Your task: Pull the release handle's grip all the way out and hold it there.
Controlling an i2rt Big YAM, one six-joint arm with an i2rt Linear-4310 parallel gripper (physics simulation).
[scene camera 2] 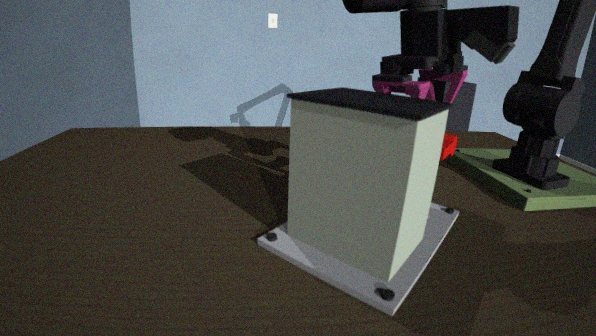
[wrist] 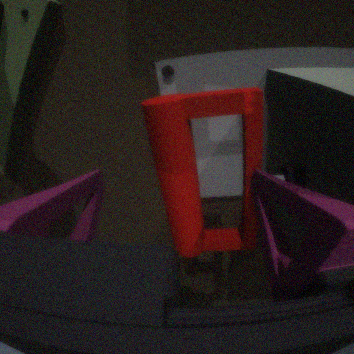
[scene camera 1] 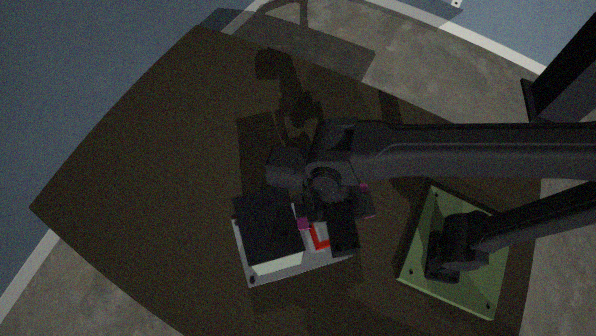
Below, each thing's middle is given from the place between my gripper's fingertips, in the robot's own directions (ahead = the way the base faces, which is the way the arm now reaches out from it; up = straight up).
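Labels:
My gripper: 10 mm above the red release handle grip (wrist: 167, 117), 50 mm short of it, 10 mm to the right of it. Grey base plate (scene camera 2: 387, 297): 120 mm below my gripper, 90 mm ahead of it, 40 mm to the left of it.

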